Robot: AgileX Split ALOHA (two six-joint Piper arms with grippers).
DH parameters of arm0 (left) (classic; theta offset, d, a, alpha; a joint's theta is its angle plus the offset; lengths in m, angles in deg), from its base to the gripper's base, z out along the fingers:
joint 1: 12.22 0.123 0 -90
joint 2: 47.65 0 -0.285 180
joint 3: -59.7 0 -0.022 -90
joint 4: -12.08 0.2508 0 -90
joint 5: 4.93 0 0.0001 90
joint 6: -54.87 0.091 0 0
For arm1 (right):
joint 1: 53.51 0.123 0 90
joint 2: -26.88 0 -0.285 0
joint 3: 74.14 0 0.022 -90
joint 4: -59.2 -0.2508 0 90
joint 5: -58.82 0 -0.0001 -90
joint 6: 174.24 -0.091 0 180
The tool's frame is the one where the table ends.
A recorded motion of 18 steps. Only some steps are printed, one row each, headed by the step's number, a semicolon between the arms.
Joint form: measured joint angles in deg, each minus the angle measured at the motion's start. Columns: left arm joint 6, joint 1, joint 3, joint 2, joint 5, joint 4; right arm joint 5, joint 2, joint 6, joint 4, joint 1, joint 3.
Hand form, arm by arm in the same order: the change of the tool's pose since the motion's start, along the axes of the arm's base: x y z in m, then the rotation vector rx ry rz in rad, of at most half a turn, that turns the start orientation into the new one. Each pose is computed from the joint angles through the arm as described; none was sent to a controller.
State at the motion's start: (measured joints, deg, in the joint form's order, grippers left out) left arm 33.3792 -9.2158 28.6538 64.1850 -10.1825 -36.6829; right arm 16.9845 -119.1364 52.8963 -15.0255 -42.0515 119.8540
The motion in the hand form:
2: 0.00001 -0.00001 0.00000 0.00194 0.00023 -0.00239; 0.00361 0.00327 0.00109 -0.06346 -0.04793 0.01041
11: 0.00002 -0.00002 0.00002 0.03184 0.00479 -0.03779; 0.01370 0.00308 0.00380 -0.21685 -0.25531 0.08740
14: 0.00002 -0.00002 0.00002 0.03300 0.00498 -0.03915; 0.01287 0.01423 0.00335 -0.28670 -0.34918 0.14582
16: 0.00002 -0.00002 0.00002 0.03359 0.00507 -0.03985; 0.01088 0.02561 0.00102 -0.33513 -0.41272 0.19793
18: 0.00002 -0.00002 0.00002 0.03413 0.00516 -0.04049; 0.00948 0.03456 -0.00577 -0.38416 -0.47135 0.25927
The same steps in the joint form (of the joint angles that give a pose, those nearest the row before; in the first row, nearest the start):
2: 0.10 0.00 0.00 0.00 0.00 0.07; 3.03 0.00 -0.04 2.97 0.82 1.07
11: 2.60 0.00 0.00 0.00 0.00 0.24; 9.92 0.00 10.70 5.21 1.61 2.44
14: 2.71 0.00 0.00 0.00 0.00 0.24; 13.40 0.00 16.62 5.21 3.40 2.44
16: 2.76 0.00 0.00 0.00 0.00 0.24; 15.72 -0.32 20.89 5.21 5.08 2.58
18: 2.81 0.00 0.00 0.00 0.00 0.24; 17.54 -1.31 25.73 5.23 6.39 2.99

